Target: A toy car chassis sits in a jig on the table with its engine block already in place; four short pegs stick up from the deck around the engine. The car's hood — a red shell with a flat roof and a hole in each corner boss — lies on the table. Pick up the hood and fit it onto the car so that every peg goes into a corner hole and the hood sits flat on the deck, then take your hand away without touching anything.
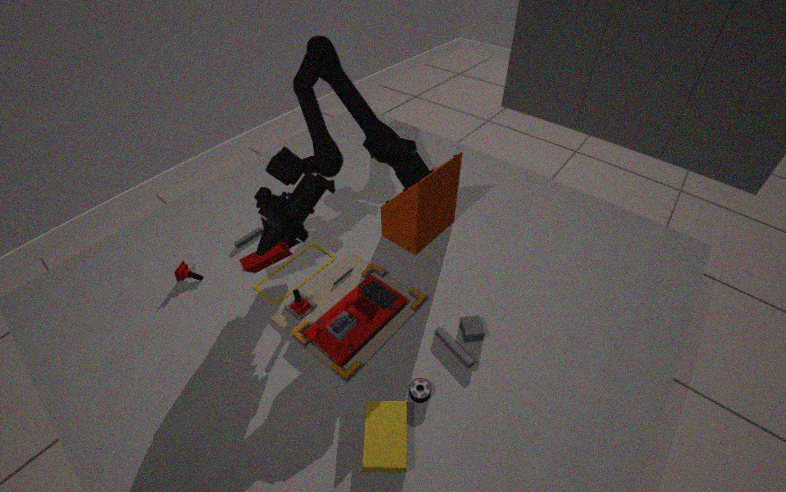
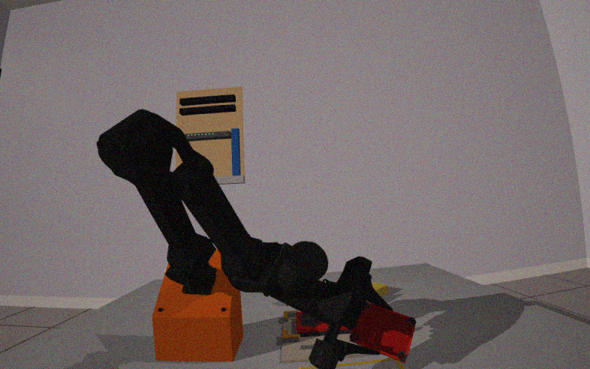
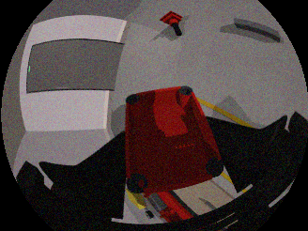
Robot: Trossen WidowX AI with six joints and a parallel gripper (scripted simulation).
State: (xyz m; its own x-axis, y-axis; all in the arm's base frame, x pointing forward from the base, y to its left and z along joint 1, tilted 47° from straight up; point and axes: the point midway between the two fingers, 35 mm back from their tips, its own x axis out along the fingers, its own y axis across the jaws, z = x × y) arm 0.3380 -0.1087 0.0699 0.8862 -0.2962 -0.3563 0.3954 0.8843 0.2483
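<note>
Now: the red hood 10 mm to the left of my gripper tip. Also, from my gripper tip: grey bar 170 mm to the right, 80 mm below, 40 mm behind; grey engine block 230 mm to the left, 60 mm below, 20 mm behind; yellow block 430 mm to the left, 70 mm below, 70 mm ahead.
</note>
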